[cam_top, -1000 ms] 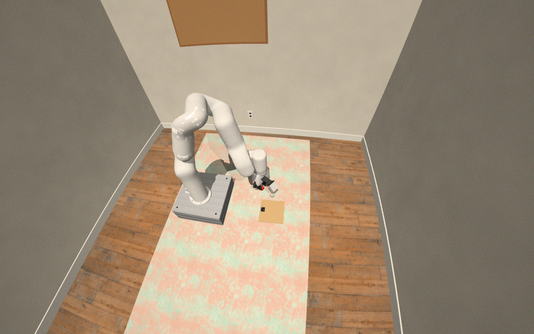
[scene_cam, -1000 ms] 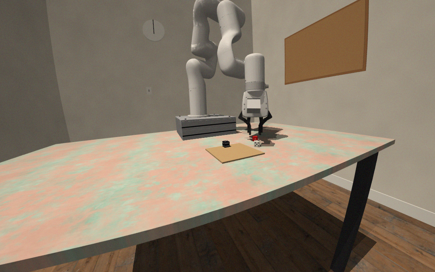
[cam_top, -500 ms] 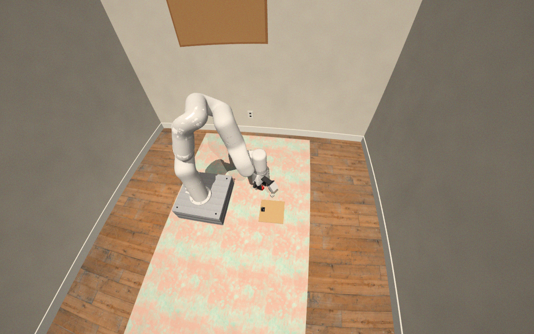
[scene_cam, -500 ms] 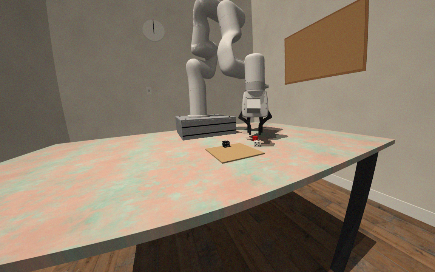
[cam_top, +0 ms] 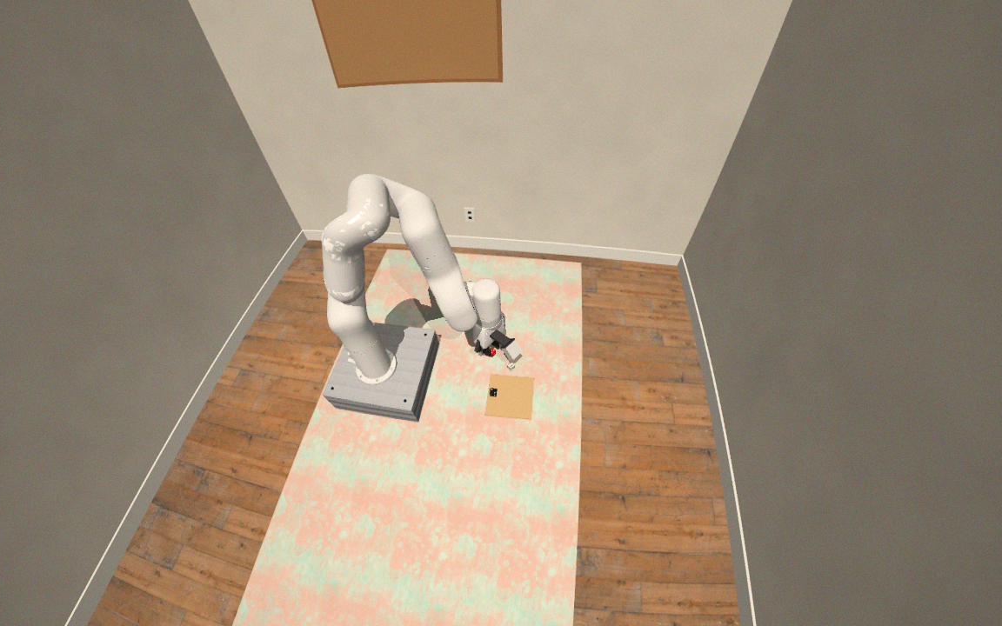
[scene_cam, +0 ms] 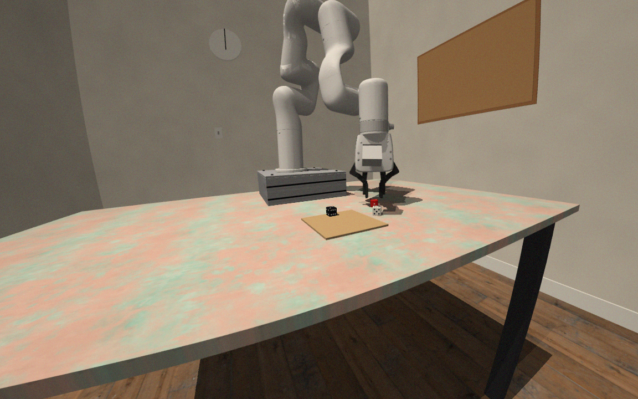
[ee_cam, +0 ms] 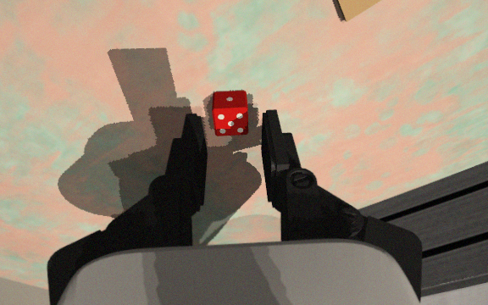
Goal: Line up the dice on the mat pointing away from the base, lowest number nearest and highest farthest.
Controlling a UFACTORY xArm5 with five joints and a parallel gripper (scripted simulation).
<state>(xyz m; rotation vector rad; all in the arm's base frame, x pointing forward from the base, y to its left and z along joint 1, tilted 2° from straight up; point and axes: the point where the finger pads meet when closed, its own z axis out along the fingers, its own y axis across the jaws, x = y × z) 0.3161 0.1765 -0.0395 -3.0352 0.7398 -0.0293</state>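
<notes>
Now: hand 40 mm above the red die. Also, from my hand: black die 40 mm ahead, 140 mm to the right, 30 mm below; then white die 70 mm ahead, 40 mm to the right, 40 mm below; then tan mat 90 mm ahead, 140 mm to the right, 40 mm below.
</notes>
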